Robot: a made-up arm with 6 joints.
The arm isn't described. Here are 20 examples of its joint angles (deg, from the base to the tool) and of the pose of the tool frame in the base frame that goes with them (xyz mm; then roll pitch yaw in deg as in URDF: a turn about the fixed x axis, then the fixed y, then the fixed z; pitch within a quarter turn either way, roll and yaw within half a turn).
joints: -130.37 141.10 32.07 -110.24 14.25 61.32
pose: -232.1 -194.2 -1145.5 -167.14 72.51 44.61
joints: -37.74 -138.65 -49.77 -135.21 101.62 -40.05
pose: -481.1 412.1 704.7 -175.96 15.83 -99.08
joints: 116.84 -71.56 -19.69 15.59 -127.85 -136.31
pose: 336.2 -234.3 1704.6 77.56 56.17 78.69
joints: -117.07 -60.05 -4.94 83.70 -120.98 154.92
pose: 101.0 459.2 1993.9 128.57 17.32 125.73
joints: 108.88 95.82 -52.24 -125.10 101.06 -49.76
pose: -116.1 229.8 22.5 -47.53 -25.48 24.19
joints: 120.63 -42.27 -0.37 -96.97 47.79 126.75
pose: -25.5 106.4 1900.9 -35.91 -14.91 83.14
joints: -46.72 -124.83 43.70 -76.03 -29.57 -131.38
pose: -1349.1 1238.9 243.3 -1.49 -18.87 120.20
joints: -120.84 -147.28 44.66 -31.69 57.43 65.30
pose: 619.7 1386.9 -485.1 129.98 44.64 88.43
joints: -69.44 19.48 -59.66 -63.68 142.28 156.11
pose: 39.4 -407.8 578.8 -150.63 -48.68 -171.36
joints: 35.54 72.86 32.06 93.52 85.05 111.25
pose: 1547.0 1021.8 362.7 166.73 4.03 107.88
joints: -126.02 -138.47 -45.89 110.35 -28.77 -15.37
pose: 454.9 683.1 742.2 -35.86 -55.24 148.64
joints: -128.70 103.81 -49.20 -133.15 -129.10 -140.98
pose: -53.6 -97.0 -77.4 -25.05 16.59 -77.89
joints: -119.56 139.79 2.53 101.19 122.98 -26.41
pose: -145.3 -22.9 -987.1 43.87 -42.37 -37.00
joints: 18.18 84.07 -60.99 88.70 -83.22 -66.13
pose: 287.5 41.9 -0.2 159.59 -1.22 -93.87
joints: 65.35 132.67 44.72 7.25 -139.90 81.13
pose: 512.7 717.9 -1155.7 59.93 -63.18 -97.90
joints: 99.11 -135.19 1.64 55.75 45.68 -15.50
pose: 345.3 -1434.3 376.3 129.86 -22.32 -129.67
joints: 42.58 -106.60 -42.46 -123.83 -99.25 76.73
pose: -370.7 -316.3 1109.0 -86.44 10.57 169.81
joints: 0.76 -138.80 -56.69 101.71 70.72 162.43
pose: -698.1 -57.6 724.1 -10.57 -16.92 93.49
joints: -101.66 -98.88 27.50 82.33 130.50 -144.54
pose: 197.3 1725.6 1080.7 -118.16 51.00 -41.06
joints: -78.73 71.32 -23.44 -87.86 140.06 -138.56
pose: 119.1 -791.7 -40.3 108.94 -64.92 -171.46
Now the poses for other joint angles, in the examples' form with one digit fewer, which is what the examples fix.
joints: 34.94 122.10 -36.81 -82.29 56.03 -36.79
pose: 35 -50 -237 -67.0 32.2 -77.2
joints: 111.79 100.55 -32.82 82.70 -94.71 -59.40
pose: -102 460 -448 167.4 -10.7 3.4
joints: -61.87 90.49 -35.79 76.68 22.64 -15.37
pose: 195 -560 -273 63.2 37.9 89.3
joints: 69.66 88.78 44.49 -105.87 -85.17 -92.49
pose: 628 1639 -193 -161.5 -1.2 130.1
